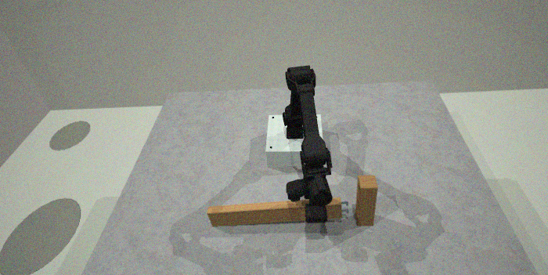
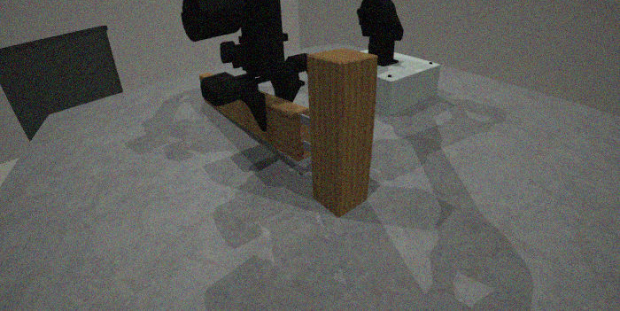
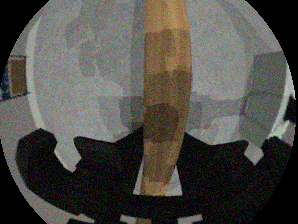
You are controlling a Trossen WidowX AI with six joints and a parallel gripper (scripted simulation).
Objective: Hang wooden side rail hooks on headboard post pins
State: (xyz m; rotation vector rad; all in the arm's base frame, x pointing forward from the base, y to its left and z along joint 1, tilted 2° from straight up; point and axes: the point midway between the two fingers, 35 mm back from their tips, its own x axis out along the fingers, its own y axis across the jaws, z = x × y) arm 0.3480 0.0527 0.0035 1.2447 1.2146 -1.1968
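Now: the headboard post 150 mm to the left of my gripper tip and 40 mm above it.
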